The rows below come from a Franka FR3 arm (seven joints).
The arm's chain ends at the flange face. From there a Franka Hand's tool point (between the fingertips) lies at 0.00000 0.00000 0.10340 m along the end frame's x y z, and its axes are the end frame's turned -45 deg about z.
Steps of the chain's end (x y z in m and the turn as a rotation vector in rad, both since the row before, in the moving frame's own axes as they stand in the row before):
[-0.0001, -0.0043, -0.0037, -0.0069, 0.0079, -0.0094]
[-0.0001, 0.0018, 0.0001, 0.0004, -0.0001, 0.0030]
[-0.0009, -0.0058, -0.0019, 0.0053, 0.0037, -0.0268]
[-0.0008, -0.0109, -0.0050, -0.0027, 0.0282, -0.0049]
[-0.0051, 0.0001, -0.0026, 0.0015, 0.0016, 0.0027]
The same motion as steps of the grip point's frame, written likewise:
[0.0030, -0.0020, -0.0037, -0.0105, 0.0007, -0.0094]
[-0.0013, 0.0012, 0.0001, 0.0004, 0.0002, 0.0030]
[0.0041, -0.0049, -0.0019, 0.0011, 0.0064, -0.0268]
[0.0090, -0.0060, -0.0050, -0.0218, 0.0180, -0.0049]
[-0.0035, -0.0035, -0.0026, -0.0001, 0.0022, 0.0027]

